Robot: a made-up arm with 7 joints.
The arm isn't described. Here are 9 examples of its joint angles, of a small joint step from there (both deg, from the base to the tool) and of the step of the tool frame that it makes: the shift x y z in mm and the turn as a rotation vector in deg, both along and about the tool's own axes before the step.
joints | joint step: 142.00 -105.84 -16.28 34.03 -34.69 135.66 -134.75 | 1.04 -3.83 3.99 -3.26 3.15 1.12 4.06
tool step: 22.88 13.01 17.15 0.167 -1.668 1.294
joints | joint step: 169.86 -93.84 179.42 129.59 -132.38 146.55 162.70 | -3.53 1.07 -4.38 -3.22 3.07 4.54 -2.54
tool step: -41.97 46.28 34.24 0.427 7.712 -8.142
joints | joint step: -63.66 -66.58 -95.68 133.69 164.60 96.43 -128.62 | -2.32 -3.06 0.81 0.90 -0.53 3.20 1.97
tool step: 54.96 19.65 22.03 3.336 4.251 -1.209
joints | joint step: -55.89 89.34 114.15 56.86 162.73 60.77 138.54 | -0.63 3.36 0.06 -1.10 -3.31 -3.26 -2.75
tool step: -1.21 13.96 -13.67 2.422 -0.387 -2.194
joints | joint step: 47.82 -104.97 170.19 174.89 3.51 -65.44 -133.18 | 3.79 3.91 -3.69 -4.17 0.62 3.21 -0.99
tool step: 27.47 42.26 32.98 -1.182 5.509 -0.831
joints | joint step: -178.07 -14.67 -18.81 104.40 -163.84 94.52 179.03 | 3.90 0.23 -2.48 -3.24 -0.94 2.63 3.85
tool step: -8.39 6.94 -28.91 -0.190 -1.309 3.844
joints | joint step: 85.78 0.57 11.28 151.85 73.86 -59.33 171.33 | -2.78 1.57 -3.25 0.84 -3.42 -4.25 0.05
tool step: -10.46 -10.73 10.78 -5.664 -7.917 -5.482
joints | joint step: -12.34 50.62 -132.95 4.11 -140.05 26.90 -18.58 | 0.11 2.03 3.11 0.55 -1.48 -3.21 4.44
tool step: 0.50 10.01 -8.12 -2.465 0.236 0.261
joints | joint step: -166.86 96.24 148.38 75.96 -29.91 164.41 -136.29 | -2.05 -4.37 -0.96 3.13 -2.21 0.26 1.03
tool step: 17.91 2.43 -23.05 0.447 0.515 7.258
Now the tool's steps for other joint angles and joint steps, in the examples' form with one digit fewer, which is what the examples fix.
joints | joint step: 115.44 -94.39 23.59 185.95 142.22 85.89 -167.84 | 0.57 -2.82 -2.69 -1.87 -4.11 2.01 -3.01
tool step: 2.6 0.3 31.5 7.27 1.93 -3.39
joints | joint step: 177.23 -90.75 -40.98 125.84 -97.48 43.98 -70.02 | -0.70 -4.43 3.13 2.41 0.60 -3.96 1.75
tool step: -76.9 -10.6 -13.2 -4.69 -0.19 9.23
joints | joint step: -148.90 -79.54 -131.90 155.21 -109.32 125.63 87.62 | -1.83 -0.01 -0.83 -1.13 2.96 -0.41 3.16
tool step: 0.8 -9.3 22.1 -1.15 -1.82 1.50
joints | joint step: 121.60 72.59 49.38 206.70 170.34 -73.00 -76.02 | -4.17 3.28 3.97 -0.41 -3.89 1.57 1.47
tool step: 77.1 -19.7 2.2 2.36 4.77 5.91
